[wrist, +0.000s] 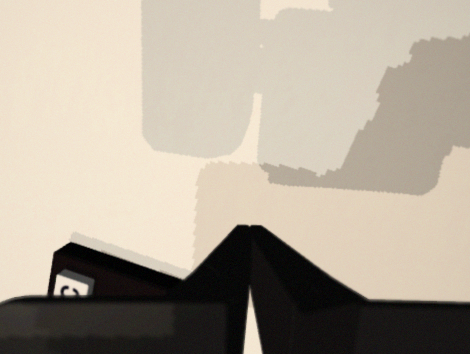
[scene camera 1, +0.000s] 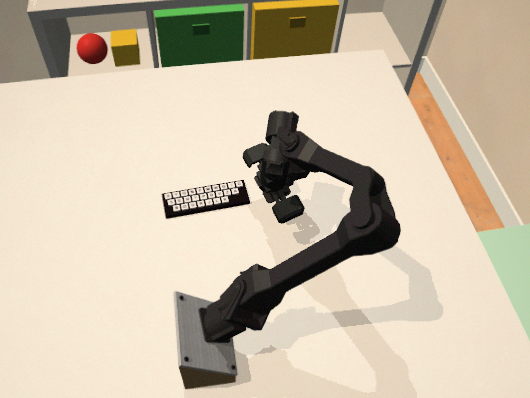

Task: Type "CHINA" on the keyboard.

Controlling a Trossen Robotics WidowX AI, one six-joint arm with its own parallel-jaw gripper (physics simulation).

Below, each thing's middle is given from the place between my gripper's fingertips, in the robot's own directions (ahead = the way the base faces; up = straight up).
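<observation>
Black keyboard [wrist: 113, 276]: 20 mm below my hand, 50 mm ahead of it, 150 mm to the left of it.
</observation>
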